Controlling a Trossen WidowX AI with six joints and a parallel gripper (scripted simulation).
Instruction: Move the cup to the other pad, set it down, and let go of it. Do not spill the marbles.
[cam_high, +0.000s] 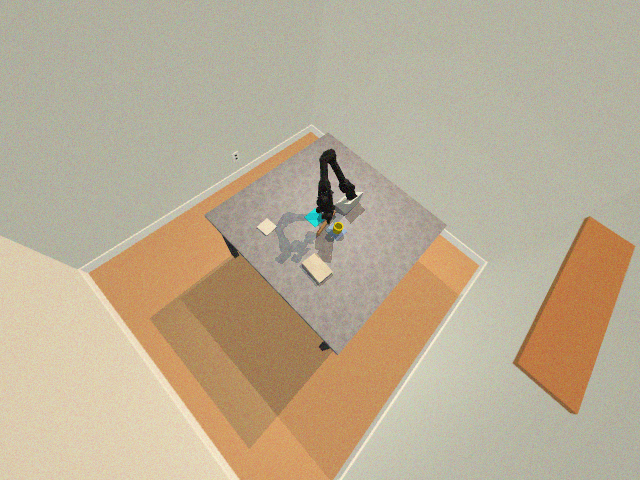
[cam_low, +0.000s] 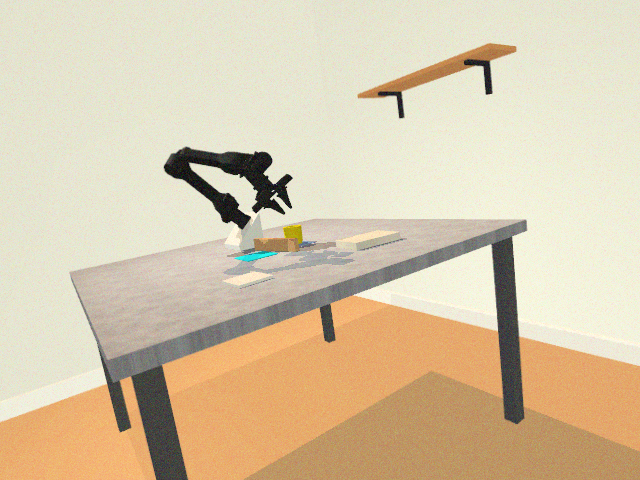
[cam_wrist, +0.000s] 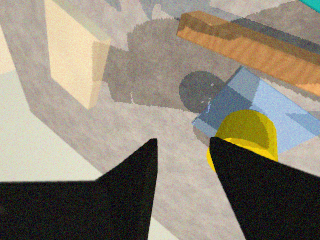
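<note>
My gripper tip is 120 mm above the blue marble, 70 mm past it and 50 mm to the right of it. Round my gripper tip: light blue pad: 150 mm below, 70 mm behind, 30 mm to the left; then wooden block: 130 mm below, 60 mm to the right, 40 mm behind; then purple marble: 120 mm below, 60 mm behind, 50 mm to the left.
</note>
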